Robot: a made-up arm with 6 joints. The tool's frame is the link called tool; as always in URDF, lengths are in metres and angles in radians. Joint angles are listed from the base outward. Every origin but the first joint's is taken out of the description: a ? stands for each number. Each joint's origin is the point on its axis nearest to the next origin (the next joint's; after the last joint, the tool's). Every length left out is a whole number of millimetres.
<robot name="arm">
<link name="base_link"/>
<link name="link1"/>
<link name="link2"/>
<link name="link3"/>
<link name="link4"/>
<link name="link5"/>
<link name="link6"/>
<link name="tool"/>
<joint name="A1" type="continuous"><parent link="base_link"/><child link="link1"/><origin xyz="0 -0.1 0.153" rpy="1.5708 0 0"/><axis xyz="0 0 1"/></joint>
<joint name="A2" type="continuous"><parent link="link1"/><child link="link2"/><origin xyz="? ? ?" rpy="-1.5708 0 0"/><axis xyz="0 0 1"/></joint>
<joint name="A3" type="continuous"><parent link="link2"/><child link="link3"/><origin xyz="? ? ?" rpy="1.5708 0 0"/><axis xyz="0 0 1"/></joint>
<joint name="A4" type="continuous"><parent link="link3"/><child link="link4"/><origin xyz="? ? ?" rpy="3.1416 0 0"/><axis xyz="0 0 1"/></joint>
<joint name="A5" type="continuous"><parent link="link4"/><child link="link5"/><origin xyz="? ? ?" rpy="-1.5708 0 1.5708"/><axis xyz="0 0 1"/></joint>
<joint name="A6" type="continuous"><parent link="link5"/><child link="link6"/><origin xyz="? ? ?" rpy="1.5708 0 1.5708"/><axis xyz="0 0 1"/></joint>
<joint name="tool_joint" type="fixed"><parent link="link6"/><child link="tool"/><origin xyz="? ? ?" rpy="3.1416 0 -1.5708"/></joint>
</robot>
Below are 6 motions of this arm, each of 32 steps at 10 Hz.
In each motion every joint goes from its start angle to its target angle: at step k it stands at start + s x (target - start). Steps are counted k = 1, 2, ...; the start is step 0. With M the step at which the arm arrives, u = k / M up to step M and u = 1 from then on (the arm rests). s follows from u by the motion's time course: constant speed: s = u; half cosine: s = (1 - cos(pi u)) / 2; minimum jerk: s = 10 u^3 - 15 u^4 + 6 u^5.
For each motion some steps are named. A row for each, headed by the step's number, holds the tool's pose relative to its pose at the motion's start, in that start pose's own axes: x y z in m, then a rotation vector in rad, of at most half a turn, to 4 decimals.
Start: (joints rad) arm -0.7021 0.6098 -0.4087 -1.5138 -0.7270 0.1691
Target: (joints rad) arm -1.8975 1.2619 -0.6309 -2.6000 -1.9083 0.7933
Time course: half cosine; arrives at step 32
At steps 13, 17, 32:
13: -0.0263 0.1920 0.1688 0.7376 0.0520 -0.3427
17: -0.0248 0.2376 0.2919 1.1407 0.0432 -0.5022
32: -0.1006 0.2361 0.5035 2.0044 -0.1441 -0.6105

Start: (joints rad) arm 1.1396 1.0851 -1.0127 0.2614 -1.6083 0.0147
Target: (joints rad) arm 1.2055 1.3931 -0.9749 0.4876 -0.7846 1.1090
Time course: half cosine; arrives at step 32
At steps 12, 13, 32:
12: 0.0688 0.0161 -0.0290 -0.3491 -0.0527 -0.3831
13: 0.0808 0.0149 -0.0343 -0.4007 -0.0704 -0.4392
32: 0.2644 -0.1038 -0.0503 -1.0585 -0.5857 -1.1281

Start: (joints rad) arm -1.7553 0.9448 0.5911 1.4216 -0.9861 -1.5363
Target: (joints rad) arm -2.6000 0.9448 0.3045 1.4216 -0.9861 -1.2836
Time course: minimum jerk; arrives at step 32
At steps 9, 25, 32:
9: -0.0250 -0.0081 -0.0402 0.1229 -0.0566 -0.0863
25: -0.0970 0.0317 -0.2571 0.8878 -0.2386 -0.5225
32: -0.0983 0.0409 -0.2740 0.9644 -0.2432 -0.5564

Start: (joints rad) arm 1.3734 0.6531 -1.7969 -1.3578 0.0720 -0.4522
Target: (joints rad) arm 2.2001 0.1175 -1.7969 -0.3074 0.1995 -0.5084
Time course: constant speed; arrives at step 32
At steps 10, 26, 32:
10: 0.0125 0.1271 -0.0334 0.0034 0.1417 -0.1874
26: 0.1135 0.2608 -0.1445 0.1549 0.2341 -0.4052
32: 0.1685 0.2785 -0.1926 0.2390 0.2297 -0.4384

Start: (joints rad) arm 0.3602 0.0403 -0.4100 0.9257 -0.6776 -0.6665
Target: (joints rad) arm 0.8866 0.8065 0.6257 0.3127 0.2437 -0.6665
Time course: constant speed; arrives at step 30
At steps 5, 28, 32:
5: 0.0330 -0.0392 0.0673 -0.3875 -0.0483 0.2366
28: 0.2010 0.2350 0.4365 -2.0521 -0.7381 1.1001
32: 0.1996 0.2888 0.4478 -2.1596 -0.8498 1.1662

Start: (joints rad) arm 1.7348 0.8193 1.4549 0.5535 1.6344 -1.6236
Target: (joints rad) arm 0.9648 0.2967 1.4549 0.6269 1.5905 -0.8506
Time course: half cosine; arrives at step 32
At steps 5, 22, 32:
5: 0.0177 0.0232 -0.0145 0.0425 -0.0001 -0.0070
22: 0.1637 0.3164 -0.0714 0.4625 0.1636 -0.0176
32: 0.1813 0.3968 -0.0572 0.5372 0.2587 0.0074

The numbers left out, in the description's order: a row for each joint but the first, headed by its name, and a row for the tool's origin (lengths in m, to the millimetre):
A2: 0.056 0.14 0
A3: 0.004 -0.275 0
A4: 0.114 -0.391 0
A5: 0.044 -0.198 0
A6: 0.234 0.031 0
tool: -0.106 0.224 0

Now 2 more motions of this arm.
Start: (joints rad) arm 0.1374 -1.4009 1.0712 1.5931 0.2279 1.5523
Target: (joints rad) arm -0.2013 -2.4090 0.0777 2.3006 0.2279 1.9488
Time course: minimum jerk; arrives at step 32
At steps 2, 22, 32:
2: 0.0009 -0.0001 -0.0018 -0.0043 0.0006 -0.0022
22: 0.0180 -0.3838 -0.5296 -1.4394 0.5317 -0.5481
32: -0.0834 -0.4712 -0.5718 -1.6847 0.7289 -0.5226

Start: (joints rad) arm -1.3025 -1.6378 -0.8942 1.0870 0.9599 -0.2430
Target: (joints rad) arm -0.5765 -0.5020 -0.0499 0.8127 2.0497 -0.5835
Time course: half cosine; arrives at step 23
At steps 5, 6, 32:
5: -0.0223 -0.1021 0.0483 -0.2846 -0.0208 -0.0514
6: -0.0330 -0.1405 0.0763 -0.4024 -0.0297 -0.0763
32: -0.4362 -0.0920 0.6065 -2.0637 -0.2814 -1.2564

